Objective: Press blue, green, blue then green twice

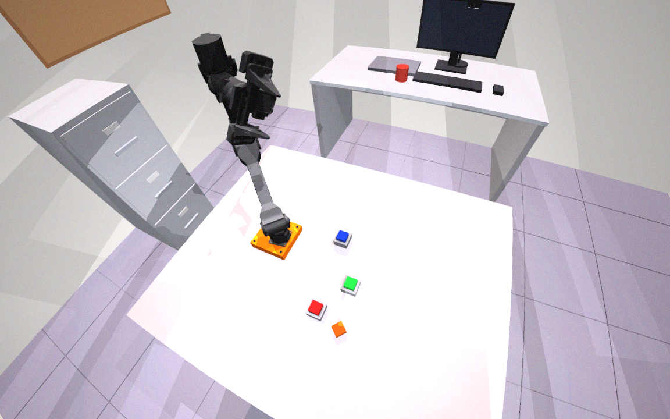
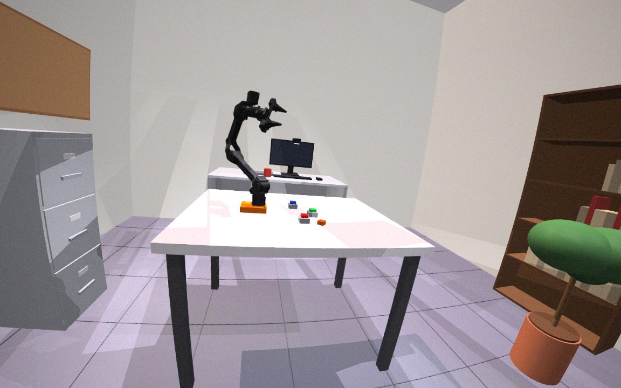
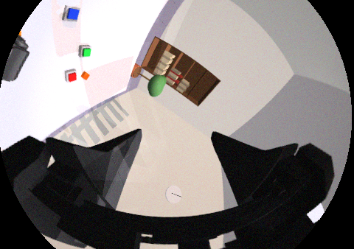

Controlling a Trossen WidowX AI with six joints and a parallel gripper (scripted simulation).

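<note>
Now: gripper tip 460 mm above the blue button, 110 mm short of it and 40 mm to the right of it. Also, from my gripper tip: small orange block: 480 mm below, 240 mm to the right, 170 mm ahead; then red button: 460 mm below, 210 mm to the right, 90 mm ahead; then green button: 460 mm below, 170 mm ahead, 110 mm to the right.
</note>
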